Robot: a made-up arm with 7 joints. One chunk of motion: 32 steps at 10 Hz.
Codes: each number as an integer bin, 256 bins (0 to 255) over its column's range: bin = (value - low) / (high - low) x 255, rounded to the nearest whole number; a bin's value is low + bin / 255 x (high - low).
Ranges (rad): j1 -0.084..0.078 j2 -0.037..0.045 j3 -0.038..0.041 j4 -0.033..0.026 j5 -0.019..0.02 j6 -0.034..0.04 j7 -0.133..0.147
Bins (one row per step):
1: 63 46 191 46 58 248 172
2: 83 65 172 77 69 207 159
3: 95 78 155 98 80 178 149
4: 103 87 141 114 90 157 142
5: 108 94 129 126 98 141 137
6: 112 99 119 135 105 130 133
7: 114 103 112 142 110 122 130
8: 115 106 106 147 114 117 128
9: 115 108 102 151 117 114 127
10: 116 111 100 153 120 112 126
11: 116 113 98 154 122 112 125
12: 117 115 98 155 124 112 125
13: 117 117 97 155 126 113 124
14: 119 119 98 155 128 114 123
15: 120 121 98 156 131 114 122
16: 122 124 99 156 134 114 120
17: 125 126 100 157 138 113 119
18: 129 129 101 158 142 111 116
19: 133 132 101 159 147 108 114
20: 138 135 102 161 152 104 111
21: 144 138 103 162 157 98 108
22: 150 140 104 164 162 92 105
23: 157 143 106 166 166 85 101
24: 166 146 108 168 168 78 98
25: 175 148 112 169 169 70 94
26: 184 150 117 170 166 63 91
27: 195 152 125 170 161 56 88
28: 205 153 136 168 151 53 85
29: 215 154 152 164 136 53 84
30: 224 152 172 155 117 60 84
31: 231 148 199 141 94 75 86
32: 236 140 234 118 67 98 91
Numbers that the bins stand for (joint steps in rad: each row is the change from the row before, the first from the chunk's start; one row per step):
1: -0.04398 -0.02221 0.02117 -0.02236 -0.01013 0.03797 0.05586
2: -0.03127 -0.01610 0.01529 -0.01518 -0.00845 0.02607 0.04159
3: -0.02365 -0.01192 0.01002 -0.01033 -0.00676 0.01765 0.03061
4: -0.01856 -0.00902 0.00568 -0.00662 -0.00524 0.01156 0.02292
5: -0.01539 -0.00677 0.00196 -0.00385 -0.00401 0.00692 0.01743
6: -0.01285 -0.00516 -0.00113 -0.00176 -0.00294 0.00373 0.01304
7: -0.01158 -0.00388 -0.00330 -0.00015 -0.00218 0.00140 0.00975
8: -0.01094 -0.00291 -0.00516 0.00101 -0.00156 -0.00005 0.00755
9: -0.01094 -0.00227 -0.00640 0.00194 -0.00111 -0.00092 0.00645
10: -0.01031 -0.00131 -0.00702 0.00240 -0.00065 -0.00150 0.00535
11: -0.01031 -0.00066 -0.00764 0.00263 -0.00034 -0.00150 0.00425
12: -0.00967 -0.00002 -0.00764 0.00286 -0.00004 -0.00150 0.00425
13: -0.00967 0.00062 -0.00795 0.00286 0.00027 -0.00121 0.00316
14: -0.00840 0.00127 -0.00764 0.00286 0.00058 -0.00092 0.00206
15: -0.00776 0.00191 -0.00764 0.00309 0.00104 -0.00092 0.00096
16: -0.00649 0.00287 -0.00733 0.00309 0.00149 -0.00092 -0.00124
17: -0.00459 0.00352 -0.00702 0.00333 0.00211 -0.00121 -0.00233
18: -0.00205 0.00448 -0.00671 0.00356 0.00272 -0.00179 -0.00563
19: 0.00049 0.00545 -0.00671 0.00379 0.00348 -0.00266 -0.00782
20: 0.00367 0.00641 -0.00640 0.00425 0.00425 -0.00382 -0.01112
21: 0.00748 0.00738 -0.00609 0.00448 0.00501 -0.00556 -0.01441
22: 0.01129 0.00802 -0.00578 0.00495 0.00578 -0.00730 -0.01771
23: 0.01574 0.00898 -0.00516 0.00541 0.00639 -0.00933 -0.02210
24: 0.02146 0.00995 -0.00454 0.00587 0.00669 -0.01136 -0.02539
25: 0.02718 0.01059 -0.00330 0.00610 0.00685 -0.01369 -0.02978
26: 0.03289 0.01124 -0.00175 0.00633 0.00639 -0.01572 -0.03308
27: 0.03988 0.01188 0.00073 0.00633 0.00562 -0.01775 -0.03637
28: 0.04624 0.01220 0.00413 0.00587 0.00409 -0.01862 -0.03967
29: 0.05259 0.01252 0.00909 0.00495 0.00180 -0.01862 -0.04076
30: 0.05831 0.01188 0.01529 0.00286 -0.00111 -0.01659 -0.04076
31: 0.06275 0.01059 0.02365 -0.00038 -0.00462 -0.01224 -0.03857
32: 0.06593 0.00802 0.03449 -0.00570 -0.00875 -0.00556 -0.03308

